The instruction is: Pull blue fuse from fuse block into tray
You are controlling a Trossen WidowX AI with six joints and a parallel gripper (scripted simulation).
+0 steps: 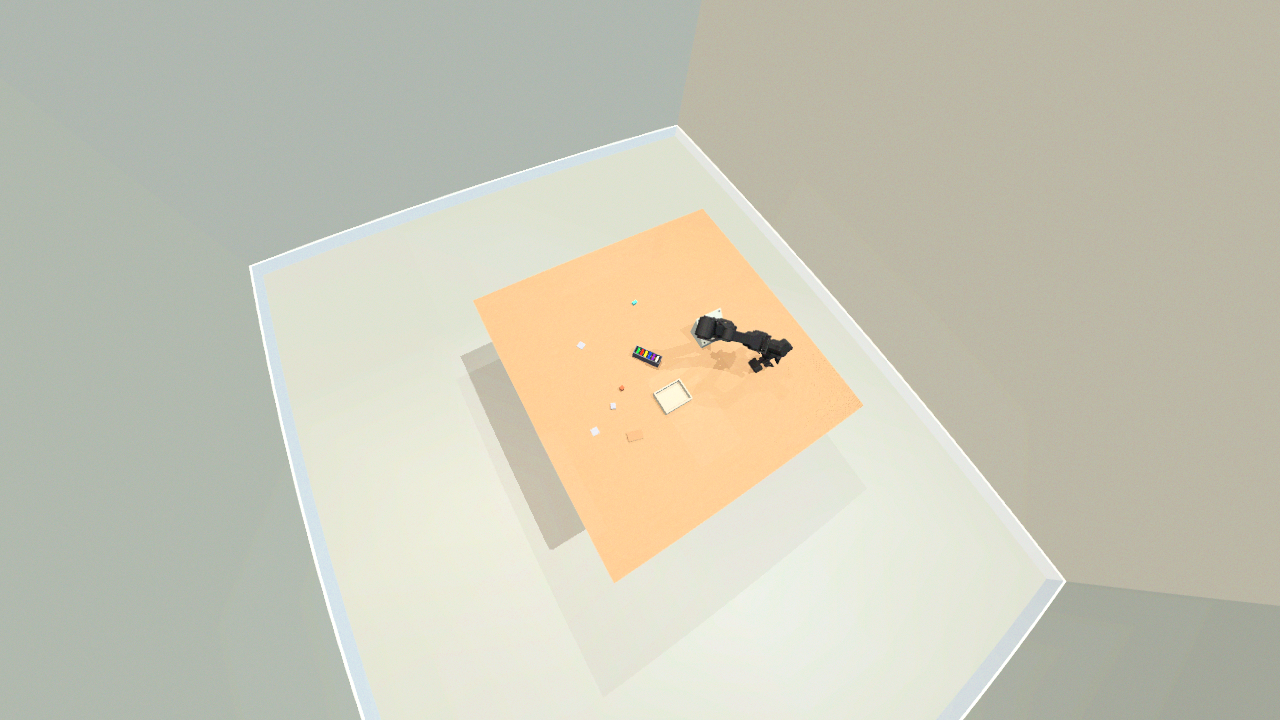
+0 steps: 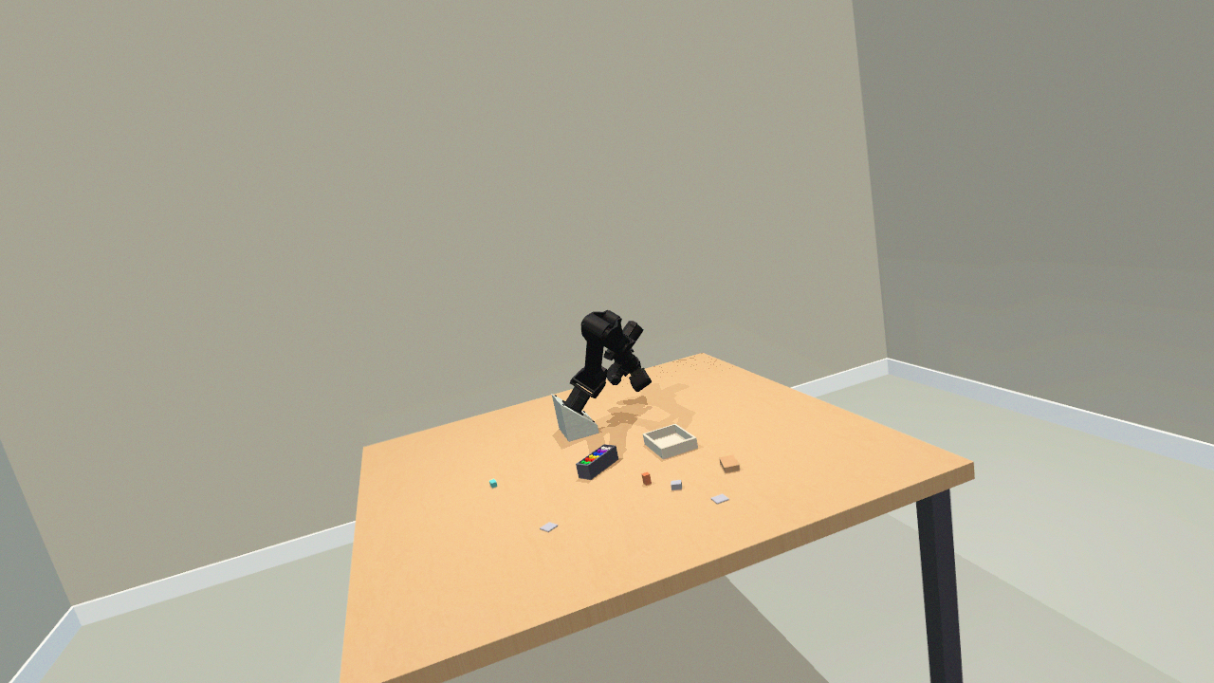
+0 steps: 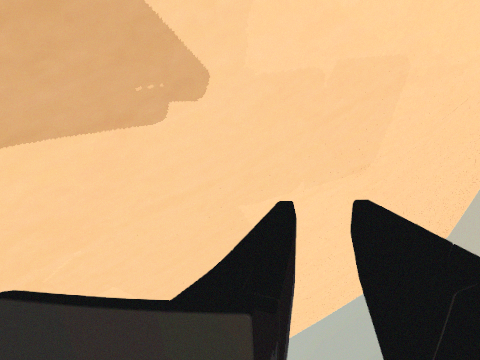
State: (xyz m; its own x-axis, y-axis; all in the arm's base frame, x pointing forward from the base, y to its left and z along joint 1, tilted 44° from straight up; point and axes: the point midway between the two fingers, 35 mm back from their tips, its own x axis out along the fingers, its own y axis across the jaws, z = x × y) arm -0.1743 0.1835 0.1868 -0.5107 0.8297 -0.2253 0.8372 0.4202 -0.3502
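My gripper tip is 490 mm short of the blue fuse, 270 mm to the left of it and 20 mm above it. Also, from my gripper tip: tray (480 mm ahead, 70 mm to the right, 50 mm below).
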